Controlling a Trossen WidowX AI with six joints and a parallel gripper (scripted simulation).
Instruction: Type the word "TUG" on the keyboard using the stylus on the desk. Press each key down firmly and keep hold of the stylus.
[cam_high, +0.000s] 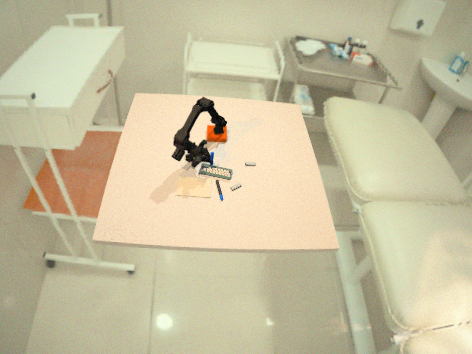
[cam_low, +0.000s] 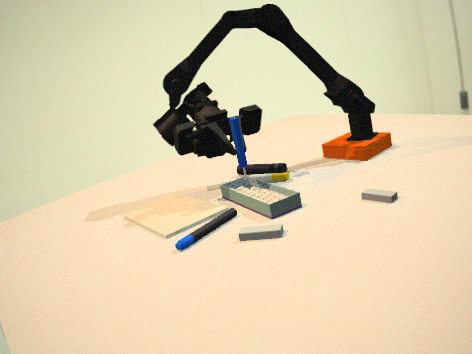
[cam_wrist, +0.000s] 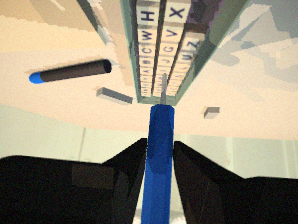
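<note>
Now: the yellow-tipped marker 10 cm behind my gripper tip, 3 cm to the right of it and 9 cm below it. The rest, counted from my gripper tip: cream notepad: 10 cm ahead, 12 cm to the right, 9 cm below; then blue stylus: 1 cm below.
</note>
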